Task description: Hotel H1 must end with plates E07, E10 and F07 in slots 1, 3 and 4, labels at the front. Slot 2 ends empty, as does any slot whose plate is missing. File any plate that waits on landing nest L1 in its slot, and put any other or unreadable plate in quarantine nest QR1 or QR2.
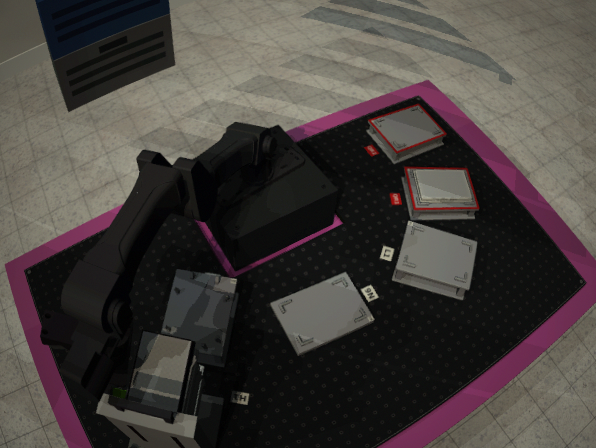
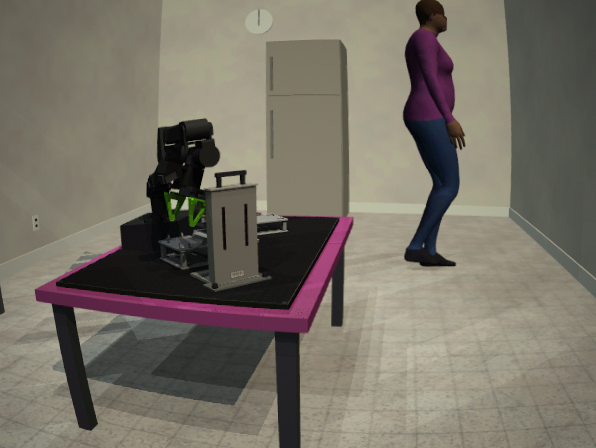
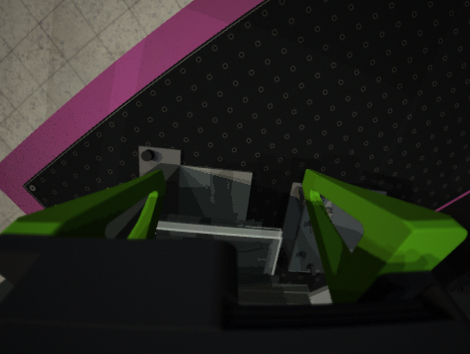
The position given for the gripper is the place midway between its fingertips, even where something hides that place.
Note:
In view: the gripper (image 2: 181, 224), a pale plate (image 3: 273, 236) and a nest N6 (image 1: 317, 315).
The gripper also shows in image 3 (image 3: 234, 177).

